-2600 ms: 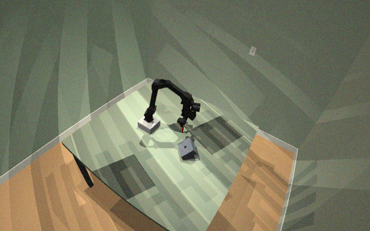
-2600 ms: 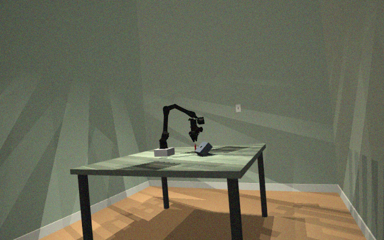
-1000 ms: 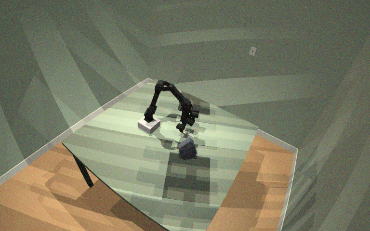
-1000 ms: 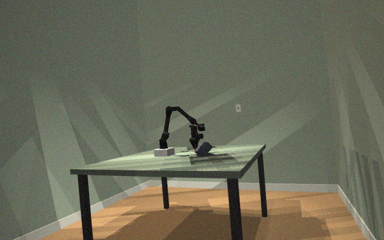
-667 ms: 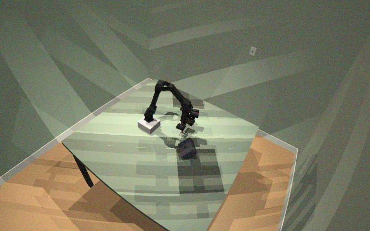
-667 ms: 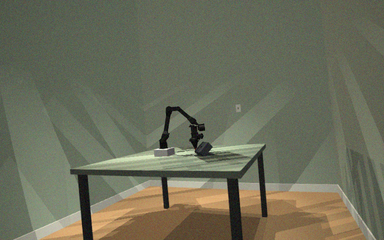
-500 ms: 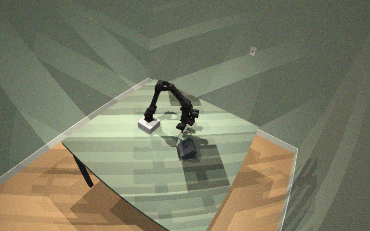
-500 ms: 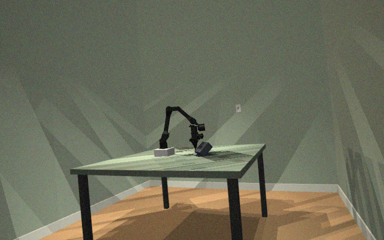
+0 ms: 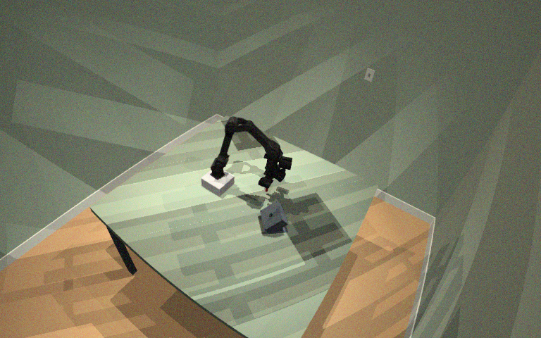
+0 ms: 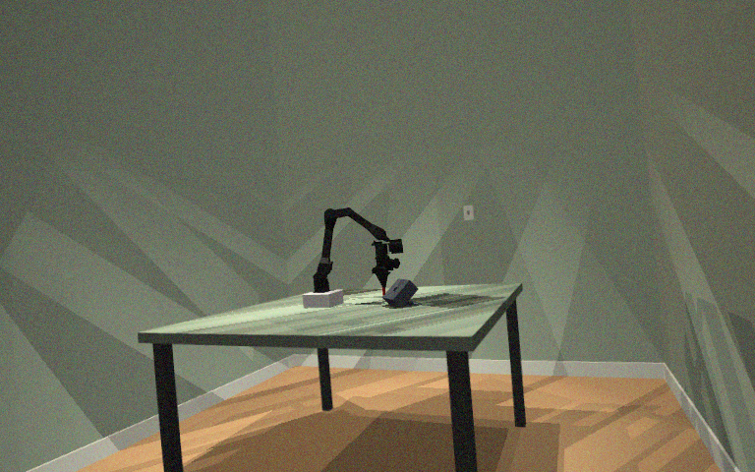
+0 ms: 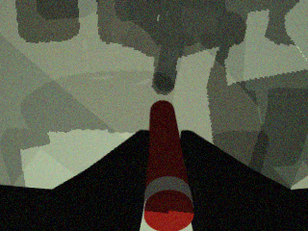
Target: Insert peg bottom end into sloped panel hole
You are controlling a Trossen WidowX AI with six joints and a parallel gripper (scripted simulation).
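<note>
Right now my gripper tip is 160 mm short of the grey sloped panel, 160 mm to the left of it and 10 mm above it. Round my gripper tip: red peg (20 mm above).
</note>
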